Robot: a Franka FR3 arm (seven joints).
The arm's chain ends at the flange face. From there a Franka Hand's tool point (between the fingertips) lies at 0.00 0.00 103.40 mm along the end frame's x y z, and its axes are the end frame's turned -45 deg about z.
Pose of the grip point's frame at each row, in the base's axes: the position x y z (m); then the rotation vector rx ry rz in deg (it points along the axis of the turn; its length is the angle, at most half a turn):
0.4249 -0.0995 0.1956 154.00 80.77 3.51
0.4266 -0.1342 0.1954 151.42 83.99 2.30
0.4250 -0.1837 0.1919 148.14 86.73 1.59
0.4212 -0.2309 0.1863 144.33 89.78 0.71
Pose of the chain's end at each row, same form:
0.4161 -0.0918 0.2983 174.43 15.80 6.82
0.4182 -0.1248 0.2980 173.04 19.77 6.12
0.4158 -0.1717 0.2942 170.98 23.56 6.29
0.4110 -0.2161 0.2881 168.52 27.85 6.39

